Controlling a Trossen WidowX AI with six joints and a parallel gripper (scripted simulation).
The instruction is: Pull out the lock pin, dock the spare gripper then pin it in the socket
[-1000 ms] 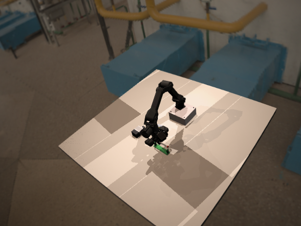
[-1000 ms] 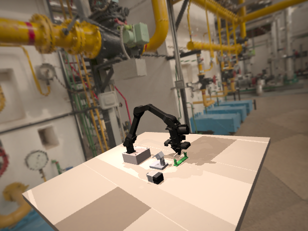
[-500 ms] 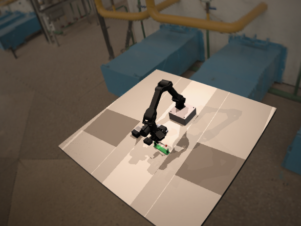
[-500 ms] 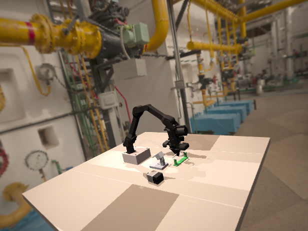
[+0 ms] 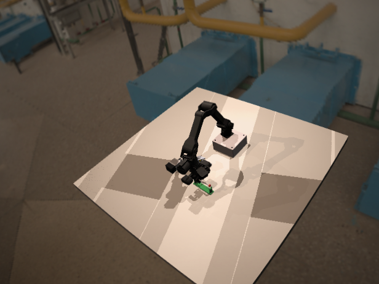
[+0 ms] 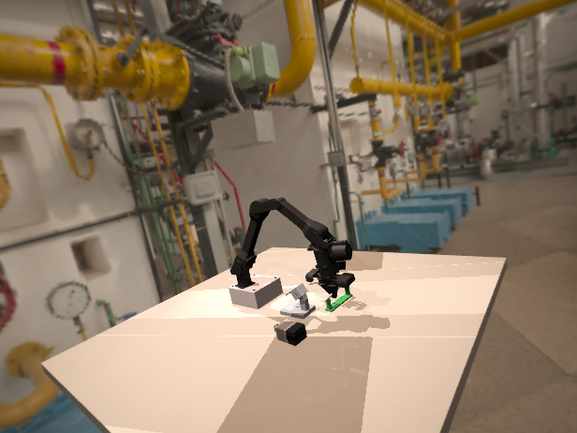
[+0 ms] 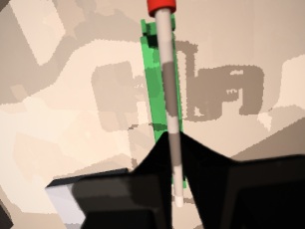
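Now: the green cradle 20 mm to the left of my gripper tip and 10 mm below it. Round my gripper tip: grey mount (100 mm to the right, 80 mm behind, 20 mm above); then spare gripper (240 mm to the right, 10 mm below, 10 mm ahead).
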